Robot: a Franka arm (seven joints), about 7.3 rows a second.
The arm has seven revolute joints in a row. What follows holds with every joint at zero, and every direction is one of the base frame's. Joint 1 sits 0.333 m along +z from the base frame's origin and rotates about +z. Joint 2 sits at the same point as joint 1 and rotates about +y. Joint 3 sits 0.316 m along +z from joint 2 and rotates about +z. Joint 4 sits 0.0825 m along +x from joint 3 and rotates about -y. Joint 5 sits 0.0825 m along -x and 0.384 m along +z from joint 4 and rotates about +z. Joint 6 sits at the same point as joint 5 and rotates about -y. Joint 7 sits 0.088 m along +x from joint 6 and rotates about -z. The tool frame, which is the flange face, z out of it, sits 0.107 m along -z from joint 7; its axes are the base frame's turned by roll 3.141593, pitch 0 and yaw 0 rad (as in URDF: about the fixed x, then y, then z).
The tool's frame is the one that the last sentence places.
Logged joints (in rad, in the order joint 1, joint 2, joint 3, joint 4, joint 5, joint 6, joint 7), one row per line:
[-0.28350, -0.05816, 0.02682, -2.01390, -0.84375, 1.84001, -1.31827]
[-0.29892, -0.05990, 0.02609, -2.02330, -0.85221, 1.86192, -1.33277]
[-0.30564, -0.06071, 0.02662, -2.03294, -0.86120, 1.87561, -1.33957]
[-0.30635, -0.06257, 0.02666, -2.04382, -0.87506, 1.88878, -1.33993]
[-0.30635, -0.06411, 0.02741, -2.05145, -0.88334, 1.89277, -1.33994]
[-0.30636, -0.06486, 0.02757, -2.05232, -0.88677, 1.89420, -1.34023]
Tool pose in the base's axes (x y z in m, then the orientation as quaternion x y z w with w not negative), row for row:
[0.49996, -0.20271, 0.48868, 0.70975, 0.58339, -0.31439, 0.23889]
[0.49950, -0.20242, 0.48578, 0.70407, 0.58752, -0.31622, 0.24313]
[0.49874, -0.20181, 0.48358, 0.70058, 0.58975, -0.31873, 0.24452]
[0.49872, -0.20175, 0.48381, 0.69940, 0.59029, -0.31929, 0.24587]
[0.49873, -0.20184, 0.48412, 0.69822, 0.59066, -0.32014, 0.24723]
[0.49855, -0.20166, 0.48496, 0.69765, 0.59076, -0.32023, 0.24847]
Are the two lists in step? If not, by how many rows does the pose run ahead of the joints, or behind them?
The pose runs 2 rows ahead of the joints: the pose in row i belongs to the joints in row i + 2.
